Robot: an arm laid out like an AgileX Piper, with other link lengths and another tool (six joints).
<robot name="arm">
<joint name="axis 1" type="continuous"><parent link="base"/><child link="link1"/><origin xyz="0.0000 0.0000 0.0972" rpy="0.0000 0.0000 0.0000"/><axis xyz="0 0 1"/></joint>
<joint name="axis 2" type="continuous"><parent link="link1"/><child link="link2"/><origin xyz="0.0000 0.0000 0.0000" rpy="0.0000 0.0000 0.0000"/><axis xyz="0 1 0"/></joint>
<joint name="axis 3" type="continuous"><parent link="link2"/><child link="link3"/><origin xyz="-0.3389 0.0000 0.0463" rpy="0.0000 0.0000 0.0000"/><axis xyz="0 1 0"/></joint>
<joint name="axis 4" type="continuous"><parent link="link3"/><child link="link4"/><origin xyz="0.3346 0.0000 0.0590" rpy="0.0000 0.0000 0.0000"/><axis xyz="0.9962 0 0.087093"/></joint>
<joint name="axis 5" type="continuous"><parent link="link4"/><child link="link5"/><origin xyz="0.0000 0.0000 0.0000" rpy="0.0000 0.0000 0.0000"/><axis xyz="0 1 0"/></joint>
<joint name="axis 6" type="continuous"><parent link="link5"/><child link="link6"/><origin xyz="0.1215 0.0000 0.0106" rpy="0.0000 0.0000 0.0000"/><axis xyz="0.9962 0 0.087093"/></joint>
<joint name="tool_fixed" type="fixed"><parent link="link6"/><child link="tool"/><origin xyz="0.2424 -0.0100 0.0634" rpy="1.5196 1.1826 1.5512"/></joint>
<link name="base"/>
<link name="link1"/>
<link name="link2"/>
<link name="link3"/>
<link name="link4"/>
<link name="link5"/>
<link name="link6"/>
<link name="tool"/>
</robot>
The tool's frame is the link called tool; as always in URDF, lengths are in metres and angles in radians. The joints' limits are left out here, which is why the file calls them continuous.
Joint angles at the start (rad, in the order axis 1, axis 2, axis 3, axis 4, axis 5, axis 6):
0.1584 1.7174 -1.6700 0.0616 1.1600 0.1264
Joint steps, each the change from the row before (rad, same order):
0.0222 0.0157 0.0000 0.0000 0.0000 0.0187
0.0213 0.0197 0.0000 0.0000 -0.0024 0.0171
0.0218 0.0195 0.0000 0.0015 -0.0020 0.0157
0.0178 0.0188 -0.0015 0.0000 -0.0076 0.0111
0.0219 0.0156 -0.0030 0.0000 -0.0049 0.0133
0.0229 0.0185 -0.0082 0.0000 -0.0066 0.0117
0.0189 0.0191 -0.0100 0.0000 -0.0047 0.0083
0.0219 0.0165 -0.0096 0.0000 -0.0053 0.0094
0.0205 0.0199 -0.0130 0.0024 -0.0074 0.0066
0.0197 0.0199 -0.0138 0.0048 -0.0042 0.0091
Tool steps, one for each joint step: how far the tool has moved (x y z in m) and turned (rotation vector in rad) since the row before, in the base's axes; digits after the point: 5 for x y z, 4 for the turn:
-0.00178 0.01312 -0.01006 0.0051 0.0179 0.0053
-0.00120 0.01273 -0.01213 0.0035 0.0193 0.0056
-0.00201 0.01350 -0.01209 0.0037 0.0196 0.0073
0.00047 0.01117 -0.00989 0.0018 0.0111 0.0071
-0.00102 0.01354 -0.00765 0.0027 0.0095 0.0093
0.00054 0.01483 -0.00660 0.0030 0.0054 0.0116
0.00084 0.01260 -0.00647 0.0015 0.0056 0.0109
-0.00002 0.01450 -0.00500 0.0026 0.0031 0.0128
0.00129 0.01511 -0.00520 0.0045 0.0015 0.0137
0.00002 0.01508 -0.00547 0.0067 0.0051 0.0106

